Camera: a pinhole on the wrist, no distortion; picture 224 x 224 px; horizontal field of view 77.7 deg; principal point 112.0 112.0 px. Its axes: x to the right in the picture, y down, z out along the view. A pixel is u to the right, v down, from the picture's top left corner.
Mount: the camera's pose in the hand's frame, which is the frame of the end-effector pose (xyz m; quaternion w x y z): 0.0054 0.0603 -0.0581 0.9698 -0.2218 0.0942 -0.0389
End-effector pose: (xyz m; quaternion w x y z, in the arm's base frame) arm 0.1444 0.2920 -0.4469 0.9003 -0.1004 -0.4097 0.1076
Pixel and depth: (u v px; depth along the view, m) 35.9 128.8 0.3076
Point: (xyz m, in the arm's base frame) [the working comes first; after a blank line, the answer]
In the camera's frame: -0.1683 0.0372 0.3076

-0.1159 0.5191 -0.4364
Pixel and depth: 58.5 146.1 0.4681
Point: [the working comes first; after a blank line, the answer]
In the camera's frame: -0.1801 0.1148 0.4681

-0.1999 0.6687 -0.3865
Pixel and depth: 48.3 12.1 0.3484
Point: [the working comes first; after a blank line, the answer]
In the camera's frame: -0.1596 -0.2503 0.3484

-0.2061 0.3043 -0.2630
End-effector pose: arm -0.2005 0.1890 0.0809 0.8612 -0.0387 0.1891 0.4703
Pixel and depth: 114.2 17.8 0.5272
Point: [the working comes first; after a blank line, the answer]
In the camera's frame: 0.0083 -0.3572 0.5272

0.0462 0.3902 0.5587
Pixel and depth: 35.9 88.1 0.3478
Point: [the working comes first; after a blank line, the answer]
In the camera's frame: -0.1903 -0.0598 0.3478

-0.3120 0.2714 0.4256
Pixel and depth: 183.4 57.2 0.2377
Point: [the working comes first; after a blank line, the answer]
In the camera's frame: 0.1221 -0.0937 0.2377

-0.1196 0.4005 0.1864
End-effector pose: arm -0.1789 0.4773 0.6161 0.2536 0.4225 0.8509 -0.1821
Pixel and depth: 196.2 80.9 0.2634
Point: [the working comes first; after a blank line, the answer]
In the camera's frame: 0.1595 -0.0589 0.2634

-0.1586 0.5767 0.3421
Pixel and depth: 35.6 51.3 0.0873
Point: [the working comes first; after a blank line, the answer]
In the camera's frame: -0.0480 -0.0381 0.0873

-0.0981 0.4780 0.5893
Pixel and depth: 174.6 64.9 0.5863
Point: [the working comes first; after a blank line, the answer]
In the camera's frame: 0.2639 -0.1986 0.5863

-0.1515 0.5051 -0.0178
